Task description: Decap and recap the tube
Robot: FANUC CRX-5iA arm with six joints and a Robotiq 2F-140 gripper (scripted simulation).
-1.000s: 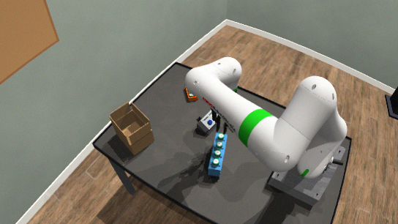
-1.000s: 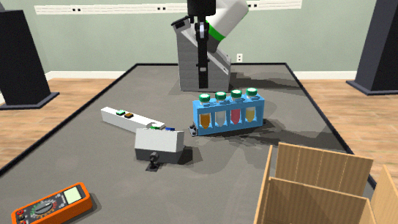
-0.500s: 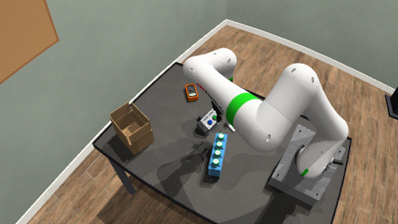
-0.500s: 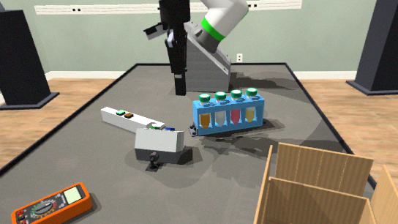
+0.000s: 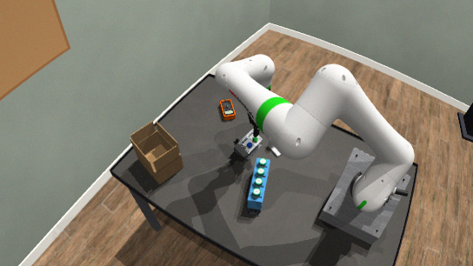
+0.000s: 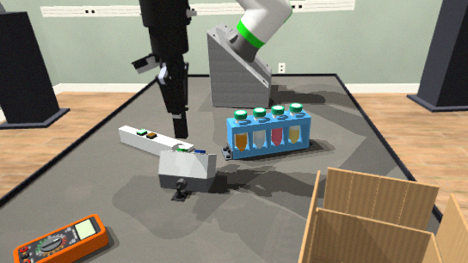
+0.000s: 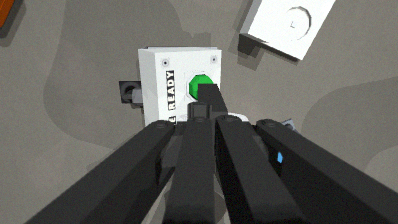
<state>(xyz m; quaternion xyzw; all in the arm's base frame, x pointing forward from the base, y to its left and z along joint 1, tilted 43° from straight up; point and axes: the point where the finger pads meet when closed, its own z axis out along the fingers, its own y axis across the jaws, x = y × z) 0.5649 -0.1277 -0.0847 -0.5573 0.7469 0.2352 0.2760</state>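
My gripper is now 70 mm above the green key. From my hand the other things lie so: blue key: 70 mm below, 40 mm to the left, 10 mm ahead; then cap 4: 140 mm to the left, 90 mm behind, 20 mm below; then key housing: 80 mm below, 30 mm ahead, 20 mm to the left.
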